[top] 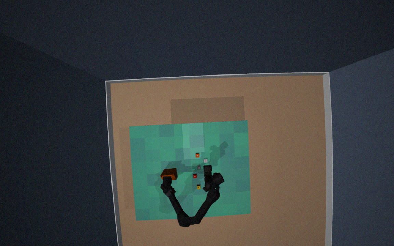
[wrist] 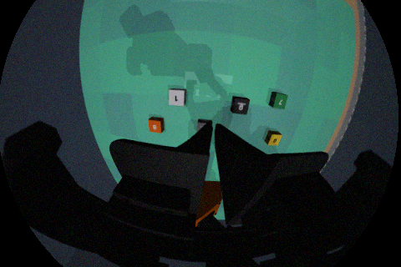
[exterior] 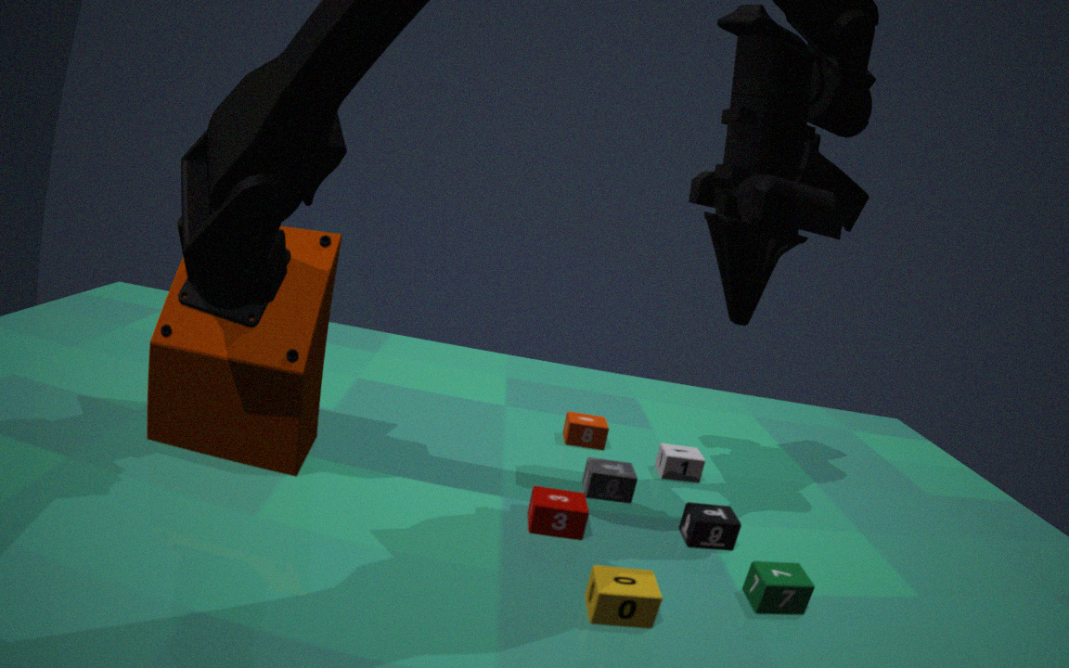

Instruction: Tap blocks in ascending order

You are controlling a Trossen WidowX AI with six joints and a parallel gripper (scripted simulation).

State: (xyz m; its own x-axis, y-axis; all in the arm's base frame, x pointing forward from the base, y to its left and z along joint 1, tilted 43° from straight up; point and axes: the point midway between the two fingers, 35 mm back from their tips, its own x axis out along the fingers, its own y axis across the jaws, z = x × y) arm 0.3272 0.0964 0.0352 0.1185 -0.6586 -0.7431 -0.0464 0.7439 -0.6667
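My gripper tip is 12 cm above the light grey block and 7 cm to the right of it. The rest, counted from my gripper tip: red block 12 cm below, 10 cm behind, 8 cm to the right; orange block 12 cm to the left, 12 cm below, 8 cm behind; black block 12 cm below, 6 cm to the right.
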